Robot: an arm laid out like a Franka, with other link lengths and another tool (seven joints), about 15 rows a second.
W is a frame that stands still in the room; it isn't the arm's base.
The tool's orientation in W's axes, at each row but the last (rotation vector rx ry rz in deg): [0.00, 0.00, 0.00]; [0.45, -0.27, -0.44]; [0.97, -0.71, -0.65]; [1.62, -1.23, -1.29]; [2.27, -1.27, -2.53]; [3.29, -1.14, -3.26]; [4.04, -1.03, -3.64]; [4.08, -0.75, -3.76]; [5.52, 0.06, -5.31]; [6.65, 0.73, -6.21]
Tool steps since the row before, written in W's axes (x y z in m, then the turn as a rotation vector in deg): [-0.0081, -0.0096, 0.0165, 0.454, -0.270, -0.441]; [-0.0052, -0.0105, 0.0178, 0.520, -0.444, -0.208]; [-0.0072, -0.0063, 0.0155, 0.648, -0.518, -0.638]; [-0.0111, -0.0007, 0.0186, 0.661, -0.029, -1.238]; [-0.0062, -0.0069, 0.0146, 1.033, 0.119, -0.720]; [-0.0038, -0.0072, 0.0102, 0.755, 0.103, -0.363]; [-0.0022, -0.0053, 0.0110, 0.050, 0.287, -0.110]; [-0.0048, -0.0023, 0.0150, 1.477, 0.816, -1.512]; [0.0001, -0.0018, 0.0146, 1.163, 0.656, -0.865]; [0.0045, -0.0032, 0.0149, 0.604, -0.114, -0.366]
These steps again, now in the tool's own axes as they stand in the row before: [-0.0081, -0.0096, 0.0165, 0.454, -0.270, -0.441]; [-0.0050, -0.0104, 0.0179, 0.522, -0.442, -0.207]; [-0.0069, -0.0061, 0.0157, 0.646, -0.521, -0.637]; [-0.0107, -0.0004, 0.0188, 0.635, -0.050, -1.251]; [-0.0056, -0.0066, 0.0150, 1.011, 0.135, -0.748]; [-0.0032, -0.0068, 0.0107, 0.741, 0.124, -0.384]; [-0.0017, -0.0046, 0.0114, 0.030, 0.281, -0.131]; [-0.0045, -0.0015, 0.0152, 1.404, 0.800, -1.588]; [0.0002, -0.0004, 0.0147, 1.102, 0.675, -0.928]; [0.0045, -0.0010, 0.0152, 0.620, -0.089, -0.346]
